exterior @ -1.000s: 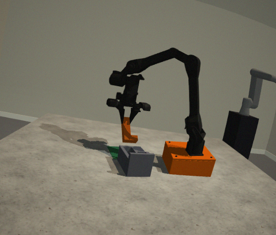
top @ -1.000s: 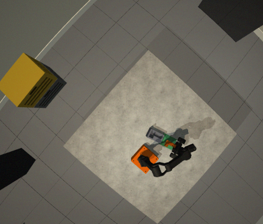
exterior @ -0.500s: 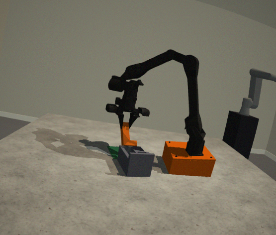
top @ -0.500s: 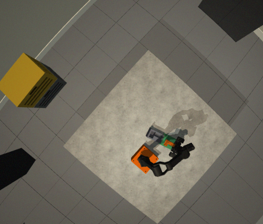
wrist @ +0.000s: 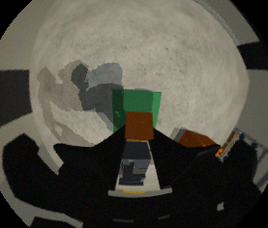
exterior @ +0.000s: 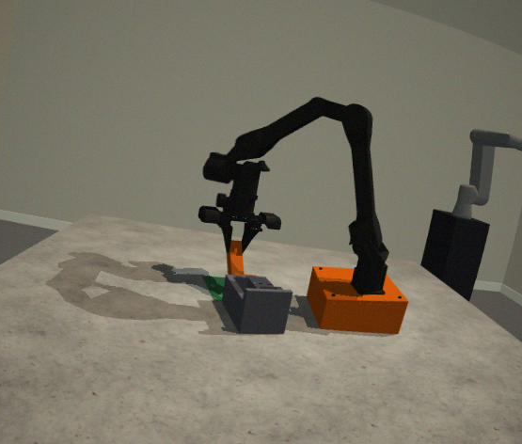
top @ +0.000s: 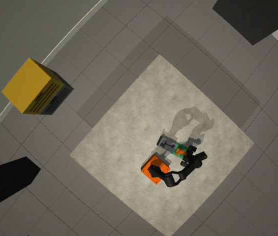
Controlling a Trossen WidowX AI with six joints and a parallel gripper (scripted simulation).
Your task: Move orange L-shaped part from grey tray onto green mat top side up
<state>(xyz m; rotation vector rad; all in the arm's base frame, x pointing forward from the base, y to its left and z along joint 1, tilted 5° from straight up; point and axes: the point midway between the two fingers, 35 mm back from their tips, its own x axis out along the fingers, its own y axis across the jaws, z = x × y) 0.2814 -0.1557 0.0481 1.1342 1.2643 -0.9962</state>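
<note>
The green mat lies 1 cm behind my gripper tip, 2 cm to the left of it and 10 cm below it. Also, from my gripper tip: orange L-shaped part (2 cm behind, 3 cm to the left, 3 cm below).
</note>
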